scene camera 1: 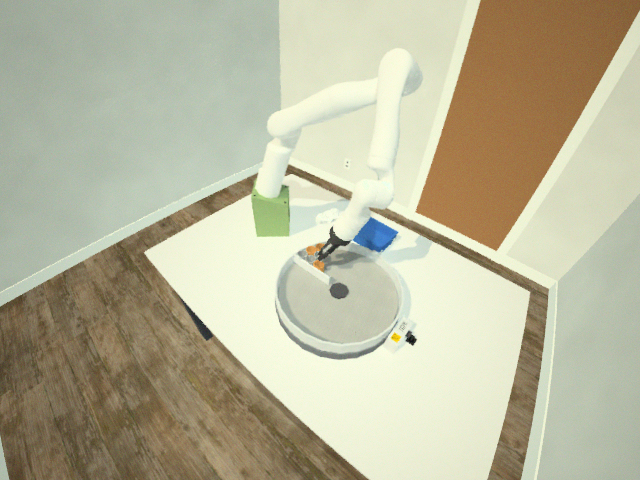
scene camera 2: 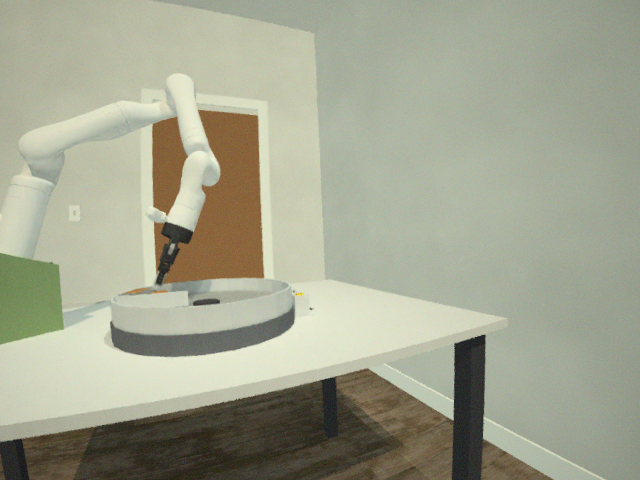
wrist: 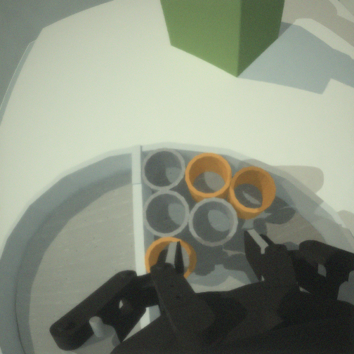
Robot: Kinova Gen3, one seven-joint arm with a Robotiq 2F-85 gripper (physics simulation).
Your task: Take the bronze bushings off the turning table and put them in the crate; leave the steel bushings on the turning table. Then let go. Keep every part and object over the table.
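Seen in the pictures: gripper, fingertip midpoint: (scene camera 1: 323,255) (scene camera 2: 157,285); arm's base at its link origin: (scene camera 1: 268,191) (scene camera 2: 10,257).
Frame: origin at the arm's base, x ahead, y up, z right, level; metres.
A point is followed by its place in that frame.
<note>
My gripper (scene camera 1: 320,255) {x 0.330, y -0.088, z 0.124 m} (scene camera 2: 158,283) {x 0.330, y -0.088, z 0.124 m} (wrist: 213,248) is partly open and empty, low over the turning table (scene camera 1: 330,346) {x 0.500, y -0.114, z 0.401 m} (scene camera 2: 206,322) {x 0.377, y -0.131, z 0.406 m} (wrist: 26,225). Several upright bushings stand there beside a white divider. In the wrist view, one bronze bushing (wrist: 207,161) is near the outer rim, another bronze bushing (wrist: 269,192) stands right of it, and a third bronze bushing (wrist: 149,259) is partly hidden by my left finger. Steel bushings (wrist: 145,170) (wrist: 145,213) (wrist: 192,221) stand between and beside them. The blue crate (scene camera 1: 375,235) {x 0.432, y -0.184, z -0.194 m} is behind the turning table; its inside is unclear.
The white divider (scene camera 1: 312,268) {x 0.320, y -0.103, z 0.186 m} (scene camera 2: 160,298) {x 0.328, y -0.111, z 0.187 m} (wrist: 138,210) stands left of the bushings in the wrist view. The green arm base (scene camera 1: 271,214) {x 0.048, y -0.069, z 0.049 m} (scene camera 2: 31,299) {x 0.048, y -0.101, z 0.049 m} (wrist: 215,35) stands beyond the rim. A small control box (scene camera 1: 399,334) {x 0.664, y -0.132, z 0.259 m} (scene camera 2: 301,304) {x 0.650, y -0.156, z 0.294 m} sits beside the turning table.
</note>
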